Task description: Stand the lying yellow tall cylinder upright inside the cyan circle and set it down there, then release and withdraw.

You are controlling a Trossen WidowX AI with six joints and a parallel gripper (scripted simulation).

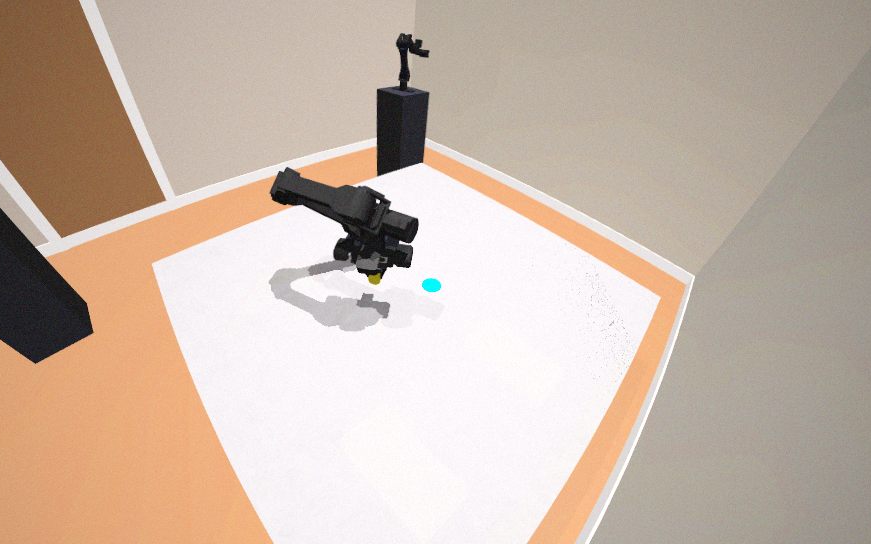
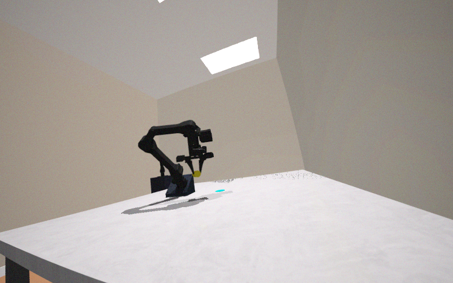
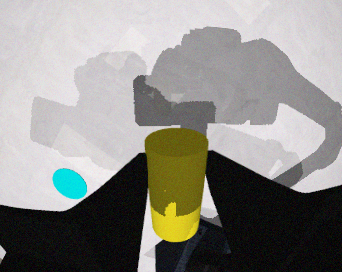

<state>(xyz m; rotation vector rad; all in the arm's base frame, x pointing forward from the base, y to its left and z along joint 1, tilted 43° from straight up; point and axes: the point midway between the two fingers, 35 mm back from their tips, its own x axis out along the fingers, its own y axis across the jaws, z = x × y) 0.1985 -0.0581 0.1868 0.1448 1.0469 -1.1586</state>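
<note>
Right now my gripper tip is 10 mm past the yellow tall cylinder and 20 mm to the right of it. Also, from my gripper tip: cyan circle (50 mm ahead, 190 mm to the left, 130 mm below).
</note>
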